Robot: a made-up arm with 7 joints.
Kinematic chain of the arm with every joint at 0, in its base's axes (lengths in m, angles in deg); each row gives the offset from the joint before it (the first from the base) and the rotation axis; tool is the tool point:
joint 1: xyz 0 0 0.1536 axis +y
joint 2: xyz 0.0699 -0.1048 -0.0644 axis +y
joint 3: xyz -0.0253 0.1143 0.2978 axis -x
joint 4: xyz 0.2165 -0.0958 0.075 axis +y
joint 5: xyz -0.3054 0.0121 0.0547 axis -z
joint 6: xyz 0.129 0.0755 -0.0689 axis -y
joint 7: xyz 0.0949 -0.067 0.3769 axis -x
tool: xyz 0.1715 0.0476 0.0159
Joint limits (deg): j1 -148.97..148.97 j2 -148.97..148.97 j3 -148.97..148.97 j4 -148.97..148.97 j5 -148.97..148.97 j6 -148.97..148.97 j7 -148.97..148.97
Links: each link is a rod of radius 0.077 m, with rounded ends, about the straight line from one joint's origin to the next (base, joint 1, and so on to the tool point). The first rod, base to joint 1, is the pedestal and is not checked.
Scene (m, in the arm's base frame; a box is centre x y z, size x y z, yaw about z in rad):
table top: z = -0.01
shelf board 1: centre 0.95 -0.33 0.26 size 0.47 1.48 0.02 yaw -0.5
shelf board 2: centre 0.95 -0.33 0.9 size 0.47 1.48 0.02 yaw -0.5
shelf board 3: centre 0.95 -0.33 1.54 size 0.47 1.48 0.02 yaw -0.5
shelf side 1: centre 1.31 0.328 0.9 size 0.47 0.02 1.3 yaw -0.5
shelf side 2: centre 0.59 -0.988 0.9 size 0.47 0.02 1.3 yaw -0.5
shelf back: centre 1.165 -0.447 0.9 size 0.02 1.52 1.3 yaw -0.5
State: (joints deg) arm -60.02 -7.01 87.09 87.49 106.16 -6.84 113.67
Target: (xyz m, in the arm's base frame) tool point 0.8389 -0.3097 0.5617
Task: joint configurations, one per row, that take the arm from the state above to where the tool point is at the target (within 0.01 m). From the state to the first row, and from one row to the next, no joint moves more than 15 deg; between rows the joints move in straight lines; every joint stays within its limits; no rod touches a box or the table.
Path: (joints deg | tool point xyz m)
1: -54.62 -3.96 81.27 89.88 93.09 -5.13 112.09 | -0.3912 0.3265 1.0292
2: -49.21 -0.90 75.44 92.27 80.03 -3.43 110.51 | -0.2364 0.1669 1.0874
3: -43.81 2.15 69.62 94.67 66.96 -1.72 108.93 | -0.0512 0.0290 1.0810
4: -38.40 5.21 63.79 97.06 53.90 -0.01 107.35 | 0.1383 -0.0757 1.0104
5: -33.00 8.26 57.97 99.45 40.83 1.70 105.77 | 0.3080 -0.1398 0.8870
6: -27.59 11.31 52.14 101.84 27.77 3.40 104.19 | 0.4428 -0.1617 0.7300
7: -22.19 14.37 46.32 104.24 14.70 5.11 102.61 | 0.5366 -0.1446 0.5617
8: -20.63 18.19 44.74 108.06 27.65 3.61 104.19 | 0.5632 -0.2059 0.5693
9: -19.08 22.01 43.17 111.87 40.61 2.11 105.76 | 0.6046 -0.2535 0.5820
10: -17.52 25.83 41.60 115.69 53.56 0.61 107.33 | 0.6647 -0.2867 0.5912
11: -15.97 29.65 40.02 119.51 66.52 -0.89 108.90 | 0.7441 -0.3054 0.5876
12: -14.42 33.47 38.45 123.33 79.47 -2.39 110.47 | 0.8389 -0.3097 0.5617

